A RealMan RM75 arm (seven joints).
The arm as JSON. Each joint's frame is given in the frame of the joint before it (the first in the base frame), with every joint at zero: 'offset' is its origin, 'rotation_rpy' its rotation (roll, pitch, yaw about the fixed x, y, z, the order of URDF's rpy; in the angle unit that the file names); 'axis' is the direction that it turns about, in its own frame. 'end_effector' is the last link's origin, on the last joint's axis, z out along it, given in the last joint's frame.
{
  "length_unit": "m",
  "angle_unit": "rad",
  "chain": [
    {
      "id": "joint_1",
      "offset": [
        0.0,
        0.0,
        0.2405
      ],
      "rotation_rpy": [
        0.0,
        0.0,
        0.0
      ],
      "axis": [
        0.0,
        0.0,
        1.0
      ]
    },
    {
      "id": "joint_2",
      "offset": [
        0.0,
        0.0,
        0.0
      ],
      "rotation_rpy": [
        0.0,
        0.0,
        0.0
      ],
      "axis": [
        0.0,
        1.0,
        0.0
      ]
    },
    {
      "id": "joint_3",
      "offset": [
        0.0,
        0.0,
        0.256
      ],
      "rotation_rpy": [
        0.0,
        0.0,
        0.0
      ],
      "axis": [
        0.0,
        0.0,
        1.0
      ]
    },
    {
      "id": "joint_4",
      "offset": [
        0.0,
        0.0,
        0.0
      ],
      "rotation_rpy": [
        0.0,
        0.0,
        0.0
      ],
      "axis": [
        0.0,
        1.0,
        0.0
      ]
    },
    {
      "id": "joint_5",
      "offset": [
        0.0,
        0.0,
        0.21
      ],
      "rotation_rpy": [
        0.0,
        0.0,
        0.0
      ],
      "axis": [
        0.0,
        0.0,
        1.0
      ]
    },
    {
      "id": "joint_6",
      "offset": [
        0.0,
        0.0,
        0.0
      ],
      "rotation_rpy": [
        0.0,
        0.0,
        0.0
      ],
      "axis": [
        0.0,
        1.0,
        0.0
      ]
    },
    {
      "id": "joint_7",
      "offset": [
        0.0,
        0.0,
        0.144
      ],
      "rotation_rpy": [
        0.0,
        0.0,
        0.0
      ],
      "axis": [
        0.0,
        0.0,
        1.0
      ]
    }
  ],
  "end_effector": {
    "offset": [
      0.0,
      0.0,
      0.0
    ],
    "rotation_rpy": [
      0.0,
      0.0,
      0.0
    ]
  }
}
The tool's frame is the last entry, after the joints.
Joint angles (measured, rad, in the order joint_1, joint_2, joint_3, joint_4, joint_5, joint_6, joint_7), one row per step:
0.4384 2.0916 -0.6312 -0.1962 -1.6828 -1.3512 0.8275
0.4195 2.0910 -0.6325 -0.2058 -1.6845 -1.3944 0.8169
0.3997 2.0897 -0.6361 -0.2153 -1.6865 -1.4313 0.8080
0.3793 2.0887 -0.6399 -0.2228 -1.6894 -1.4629 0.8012
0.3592 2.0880 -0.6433 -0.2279 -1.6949 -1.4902 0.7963
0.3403 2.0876 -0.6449 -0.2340 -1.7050 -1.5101 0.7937
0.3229 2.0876 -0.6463 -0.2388 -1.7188 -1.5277 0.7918
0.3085 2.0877 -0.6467 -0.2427 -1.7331 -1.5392 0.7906
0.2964 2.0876 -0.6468 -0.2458 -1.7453 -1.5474 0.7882
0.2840 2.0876 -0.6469 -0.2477 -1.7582 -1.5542 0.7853
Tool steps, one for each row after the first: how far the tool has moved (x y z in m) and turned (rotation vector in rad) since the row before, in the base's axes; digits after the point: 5 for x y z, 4 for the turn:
-0.00001 -0.00688 0.00305 0.0035 0.0151 0.0254
0.00109 -0.00709 0.00286 0.0017 0.0104 0.0200
0.00175 -0.00752 0.00211 -0.0008 0.0092 0.0135
0.00204 -0.00787 0.00123 -0.0045 0.0083 0.0088
0.00260 -0.00733 0.00075 -0.0069 0.0028 0.0042
0.00233 -0.00736 -0.00005 -0.0109 0.0016 0.0039
0.00227 -0.00621 -0.00041 -0.0109 -0.0013 0.0012
0.00209 -0.00518 -0.00034 -0.0085 -0.0028 0.0006
0.00224 -0.00548 -0.00069 -0.0094 -0.0033 -0.0008

